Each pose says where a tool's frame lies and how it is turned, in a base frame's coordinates. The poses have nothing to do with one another.
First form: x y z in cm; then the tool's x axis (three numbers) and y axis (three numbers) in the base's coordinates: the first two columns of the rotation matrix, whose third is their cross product.
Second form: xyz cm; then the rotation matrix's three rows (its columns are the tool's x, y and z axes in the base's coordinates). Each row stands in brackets. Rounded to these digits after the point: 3 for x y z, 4 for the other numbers.
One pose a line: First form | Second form
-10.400, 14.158, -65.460, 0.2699, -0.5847, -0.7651, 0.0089, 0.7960, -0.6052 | [-10.400, 14.158, -65.460], [[0.2699, 0.0089, 0.9629], [-0.5847, 0.7960, 0.1565], [-0.7651, -0.6052, 0.2200]]
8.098, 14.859, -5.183, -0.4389, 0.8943, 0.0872, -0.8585, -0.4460, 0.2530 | [8.098, 14.859, -5.183], [[-0.4389, -0.8585, 0.2651], [0.8943, -0.4460, 0.0362], [0.0872, 0.2530, 0.9635]]
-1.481, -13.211, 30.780, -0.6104, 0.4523, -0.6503, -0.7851, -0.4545, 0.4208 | [-1.481, -13.211, 30.780], [[-0.6104, -0.7851, -0.1052], [0.4523, -0.4545, 0.7674], [-0.6503, 0.4208, 0.6325]]
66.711, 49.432, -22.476, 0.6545, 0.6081, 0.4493, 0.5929, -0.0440, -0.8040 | [66.711, 49.432, -22.476], [[0.6545, 0.5929, -0.4691], [0.6081, -0.0440, 0.7926], [0.4493, -0.8040, -0.3893]]
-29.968, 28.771, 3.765, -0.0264, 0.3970, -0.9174, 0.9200, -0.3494, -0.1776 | [-29.968, 28.771, 3.765], [[-0.0264, 0.9200, -0.3910], [0.3970, -0.3494, -0.8487], [-0.9174, -0.1776, -0.3560]]
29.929, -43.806, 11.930, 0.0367, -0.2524, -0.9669, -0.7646, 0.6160, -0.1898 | [29.929, -43.806, 11.930], [[0.0367, -0.7646, 0.6435], [-0.2524, 0.6160, 0.7463], [-0.9669, -0.1898, -0.1704]]
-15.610, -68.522, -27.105, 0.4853, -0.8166, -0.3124, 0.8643, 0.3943, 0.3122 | [-15.610, -68.522, -27.105], [[0.4853, 0.8643, -0.1318], [-0.8166, 0.3943, -0.4215], [-0.3124, 0.3122, 0.8971]]
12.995, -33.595, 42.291, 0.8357, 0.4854, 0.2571, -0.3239, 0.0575, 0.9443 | [12.995, -33.595, 42.291], [[0.8357, -0.3239, 0.4436], [0.4854, 0.0575, -0.8724], [0.2571, 0.9443, 0.2053]]
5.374, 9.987, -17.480, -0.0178, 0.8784, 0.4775, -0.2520, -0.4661, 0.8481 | [5.374, 9.987, -17.480], [[-0.0178, -0.2520, 0.9675], [0.8784, -0.4661, -0.1052], [0.4775, 0.8481, 0.2297]]
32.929, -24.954, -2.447, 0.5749, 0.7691, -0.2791, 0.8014, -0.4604, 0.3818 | [32.929, -24.954, -2.447], [[0.5749, 0.8014, 0.1651], [0.7691, -0.4604, -0.4432], [-0.2791, 0.3818, -0.8810]]
